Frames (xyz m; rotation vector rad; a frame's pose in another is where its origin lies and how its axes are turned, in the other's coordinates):
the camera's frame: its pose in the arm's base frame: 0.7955 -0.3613 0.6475 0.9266 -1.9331 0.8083
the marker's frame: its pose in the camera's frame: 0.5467 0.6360 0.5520 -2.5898 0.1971 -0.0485
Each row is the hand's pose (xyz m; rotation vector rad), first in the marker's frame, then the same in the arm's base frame.
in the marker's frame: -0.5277 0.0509 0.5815 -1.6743 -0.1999 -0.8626
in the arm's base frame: -0.0476 0.1022 0.5024 1.2228 -0.0443 2.4792
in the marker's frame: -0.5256 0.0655 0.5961 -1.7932 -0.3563 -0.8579
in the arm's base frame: -0.0358 0.1152 0.5136 1.3116 -0.0867 2.2865
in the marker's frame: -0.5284 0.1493 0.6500 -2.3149 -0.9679 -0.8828
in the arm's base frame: 0.0391 0.1672 0.5538 1.4168 -0.3263 1.4862
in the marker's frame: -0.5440 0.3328 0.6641 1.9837 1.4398 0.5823
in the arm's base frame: 0.2175 0.1884 0.5965 1.1613 -0.5733 0.2450
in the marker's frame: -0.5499 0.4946 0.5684 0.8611 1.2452 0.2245
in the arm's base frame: 0.3853 0.1037 0.6029 0.6180 -0.5582 -0.8245
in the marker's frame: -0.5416 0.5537 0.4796 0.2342 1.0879 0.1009
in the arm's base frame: 0.4501 0.0189 0.5955 0.2215 -0.4126 -1.3427
